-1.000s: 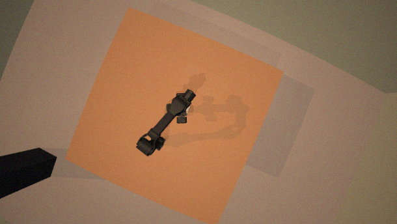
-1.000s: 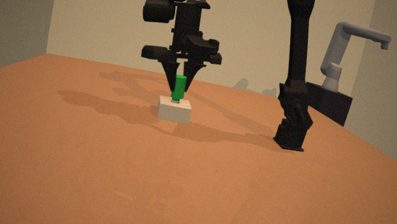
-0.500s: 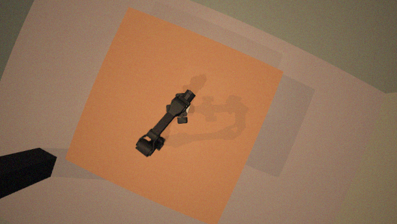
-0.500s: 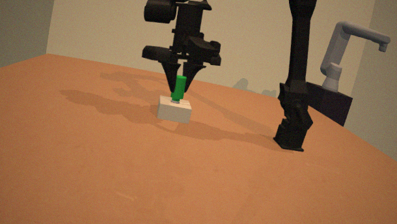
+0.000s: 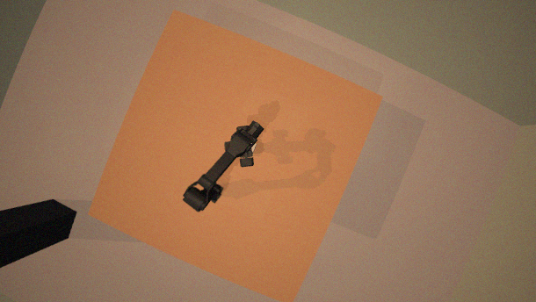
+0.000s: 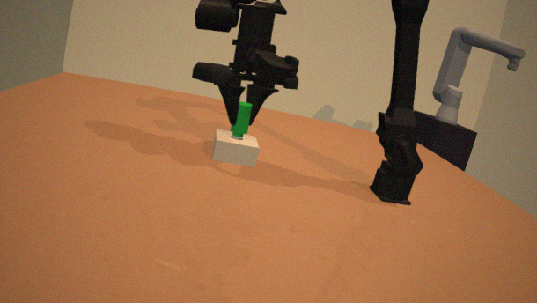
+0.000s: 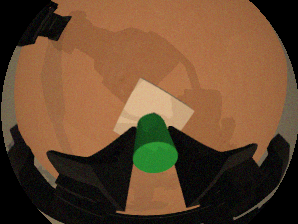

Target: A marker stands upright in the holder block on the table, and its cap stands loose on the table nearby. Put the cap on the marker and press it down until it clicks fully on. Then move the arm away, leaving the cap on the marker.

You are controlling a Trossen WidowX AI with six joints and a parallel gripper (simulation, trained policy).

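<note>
Right now my gripper tip is 10 mm below the green cap. Round my gripper tip: holder block: 40 mm below.
</note>
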